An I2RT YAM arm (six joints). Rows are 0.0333 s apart.
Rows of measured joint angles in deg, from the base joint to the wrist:
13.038, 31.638, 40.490, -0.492, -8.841, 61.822
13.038, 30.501, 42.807, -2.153, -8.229, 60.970
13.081, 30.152, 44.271, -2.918, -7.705, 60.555
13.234, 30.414, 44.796, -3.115, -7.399, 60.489
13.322, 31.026, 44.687, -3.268, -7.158, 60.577
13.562, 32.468, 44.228, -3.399, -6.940, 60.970
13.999, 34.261, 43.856, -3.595, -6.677, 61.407
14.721, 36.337, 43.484, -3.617, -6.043, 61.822
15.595, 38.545, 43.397, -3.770, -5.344, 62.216
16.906, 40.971, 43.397, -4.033, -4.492, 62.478
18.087, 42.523, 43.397, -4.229, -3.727, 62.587
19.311, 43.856, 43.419, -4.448, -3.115, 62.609
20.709, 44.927, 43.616, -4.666, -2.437, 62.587
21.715, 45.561, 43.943, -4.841, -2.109, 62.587
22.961, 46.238, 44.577, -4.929, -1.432, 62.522
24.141, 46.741, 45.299, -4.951, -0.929, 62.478
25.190, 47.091, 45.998, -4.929, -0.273, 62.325
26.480, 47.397, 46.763, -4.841, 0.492, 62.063
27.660, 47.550, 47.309, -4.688, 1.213, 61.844
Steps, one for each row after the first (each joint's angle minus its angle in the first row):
0.000, -1.137, 2.317, -1.661, 0.612, -0.852
0.043, -1.486, 3.781, -2.426, 1.136, -1.267
0.196, -1.224, 4.306, -2.623, 1.442, -1.333
0.284, -0.612, 4.197, -2.776, 1.683, -1.245
0.524, 0.830, 3.738, -2.907, 1.901, -0.852
0.961, 2.623, 3.366, -3.103, 2.164, -0.415
1.683, 4.699, 2.994, -3.125, 2.798, 0.000
2.557, 6.907, 2.907, -3.278, 3.497, 0.394
3.868, 9.333, 2.907, -3.541, 4.349, 0.656
5.049, 10.885, 2.907, -3.737, 5.114, 0.765
6.273, 12.218, 2.929, -3.956, 5.726, 0.787
7.671, 13.289, 3.126, -4.174, 6.404, 0.765
8.677, 13.923, 3.453, -4.349, 6.732, 0.765
9.923, 14.600, 4.087, -4.437, 7.409, 0.700
11.103, 15.103, 4.809, -4.459, 7.912, 0.656
12.152, 15.453, 5.508, -4.437, 8.568, 0.503
13.442, 15.759, 6.273, -4.349, 9.333, 0.241
14.622, 15.912, 6.819, -4.196, 10.054, 0.022

